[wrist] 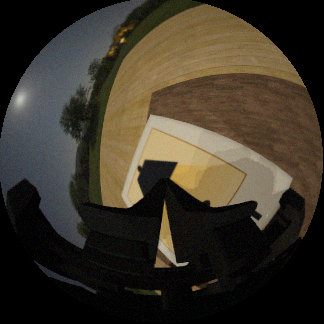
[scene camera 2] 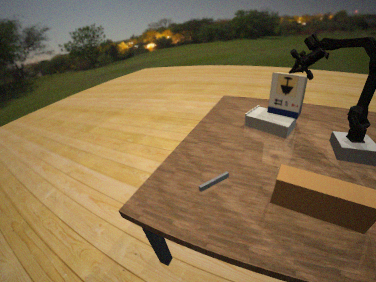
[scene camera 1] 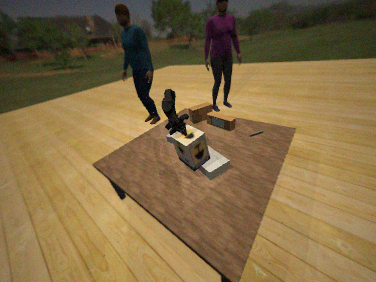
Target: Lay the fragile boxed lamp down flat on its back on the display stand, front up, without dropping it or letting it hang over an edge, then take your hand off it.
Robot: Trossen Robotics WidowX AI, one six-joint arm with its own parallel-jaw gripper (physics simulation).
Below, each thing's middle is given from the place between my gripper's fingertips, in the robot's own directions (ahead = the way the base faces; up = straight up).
Now: the white display stand (scene camera 2: 258, 118) 26 cm below my hand, 10 cm to the left of it and 9 cm ahead of it.
